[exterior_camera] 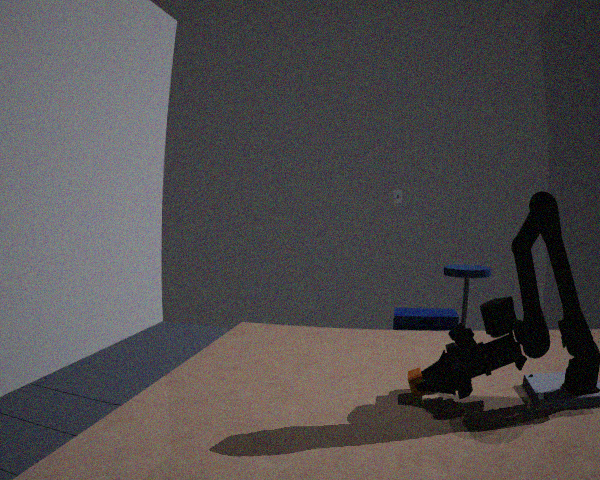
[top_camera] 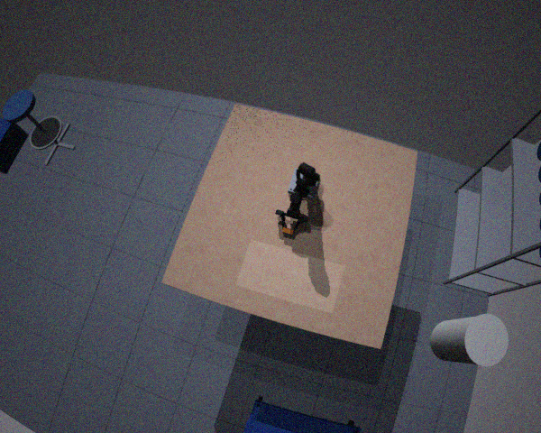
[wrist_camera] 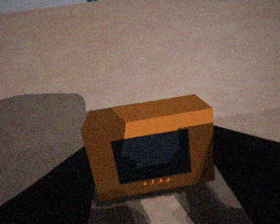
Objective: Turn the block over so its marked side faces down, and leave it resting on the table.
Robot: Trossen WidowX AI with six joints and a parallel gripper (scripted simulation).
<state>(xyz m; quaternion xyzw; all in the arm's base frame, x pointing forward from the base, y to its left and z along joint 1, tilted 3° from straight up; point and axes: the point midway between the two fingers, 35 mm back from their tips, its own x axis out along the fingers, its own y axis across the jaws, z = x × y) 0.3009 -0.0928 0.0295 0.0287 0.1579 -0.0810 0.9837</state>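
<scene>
Now: the block 1 cm behind my gripper tip.
</scene>
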